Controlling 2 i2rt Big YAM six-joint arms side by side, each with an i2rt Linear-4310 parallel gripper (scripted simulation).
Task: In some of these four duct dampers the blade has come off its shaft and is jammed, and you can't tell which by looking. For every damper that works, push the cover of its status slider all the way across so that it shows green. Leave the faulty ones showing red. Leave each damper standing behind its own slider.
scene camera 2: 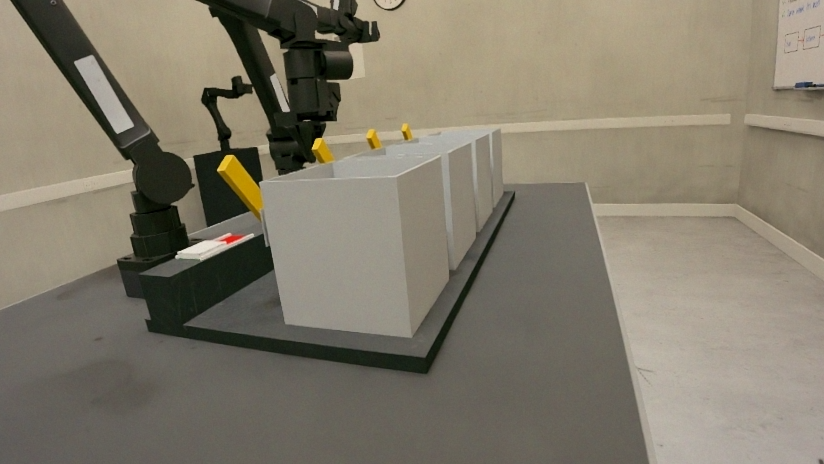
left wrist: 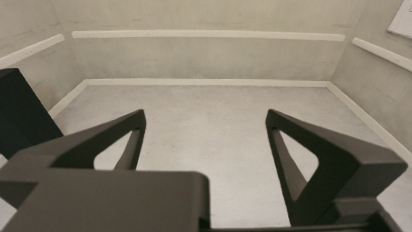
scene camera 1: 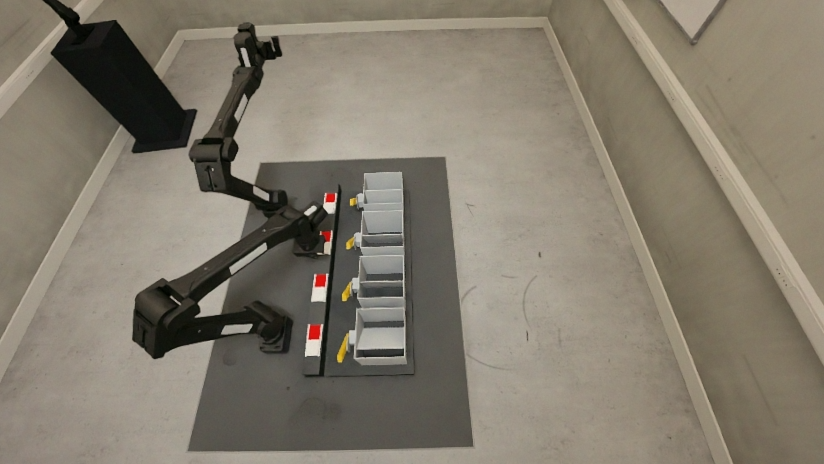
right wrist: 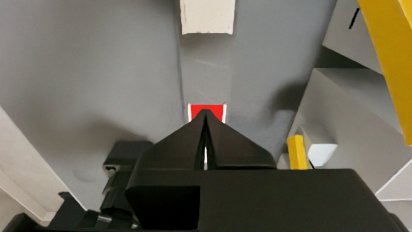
Labels:
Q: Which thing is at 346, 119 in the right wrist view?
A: A damper.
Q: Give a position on a damper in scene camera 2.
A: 369, 255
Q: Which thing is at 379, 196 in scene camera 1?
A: A damper.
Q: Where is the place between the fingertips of my left gripper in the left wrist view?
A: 205, 115

